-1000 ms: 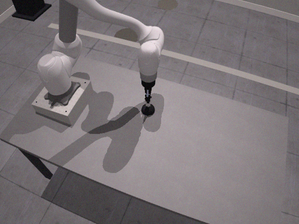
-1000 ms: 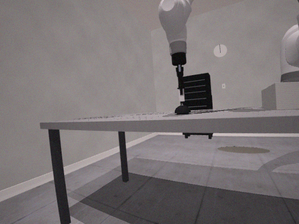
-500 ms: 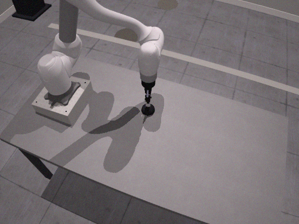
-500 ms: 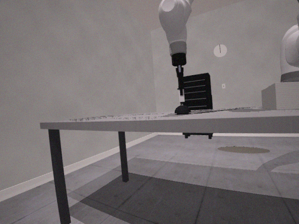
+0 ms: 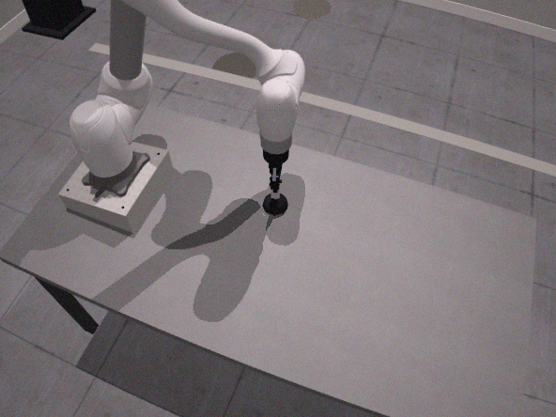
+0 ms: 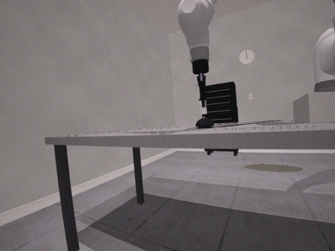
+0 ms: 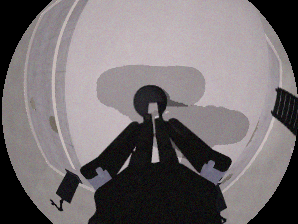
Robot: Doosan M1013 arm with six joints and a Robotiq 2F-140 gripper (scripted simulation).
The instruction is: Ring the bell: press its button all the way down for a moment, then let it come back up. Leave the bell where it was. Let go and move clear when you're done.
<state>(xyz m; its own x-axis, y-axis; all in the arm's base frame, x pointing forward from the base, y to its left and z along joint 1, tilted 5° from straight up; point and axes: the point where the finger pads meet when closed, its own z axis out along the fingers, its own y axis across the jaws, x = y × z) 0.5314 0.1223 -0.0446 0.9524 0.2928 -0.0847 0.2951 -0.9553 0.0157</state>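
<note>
Right now my hand is 6 cm above the black dome bell and 1 cm to the right of it.
</note>
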